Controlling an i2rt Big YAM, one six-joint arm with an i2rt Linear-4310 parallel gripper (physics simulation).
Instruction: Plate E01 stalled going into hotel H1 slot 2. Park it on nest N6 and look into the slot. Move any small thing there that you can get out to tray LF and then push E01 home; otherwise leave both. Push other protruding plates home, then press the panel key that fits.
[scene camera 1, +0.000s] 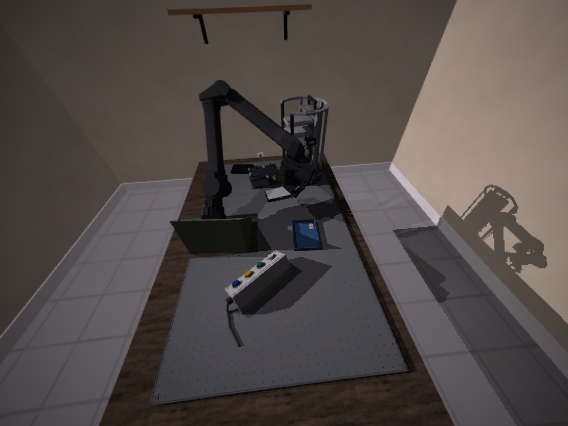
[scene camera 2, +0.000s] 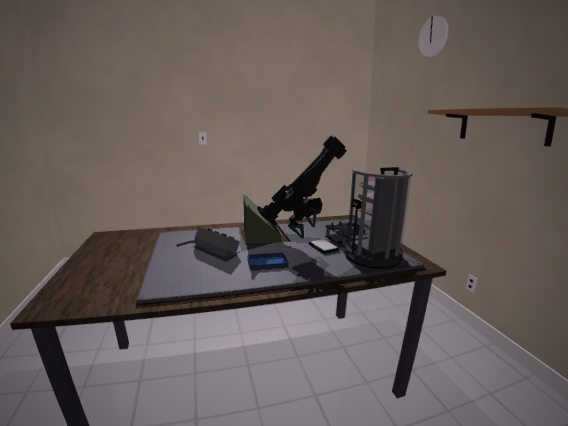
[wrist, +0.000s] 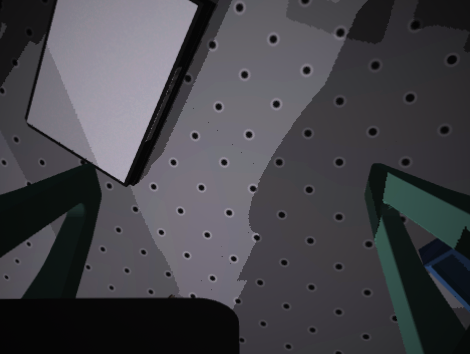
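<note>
My gripper is open and empty above the mat, near a flat white-topped, dark-edged block. Hotel H1 seems to be the round upright rack, with pale plates on its levels; slot 2's inside and the plate names cannot be read. The blue tray has a small white label, unreadable now. The key panel has blue, yellow, green and pale keys. Nest N6 cannot be identified.
A low dark fixture stands beside the hotel, with a flat black item behind it. A green upright board stands near the arm base. A cable trails from the panel. Shadows cover part of the mat.
</note>
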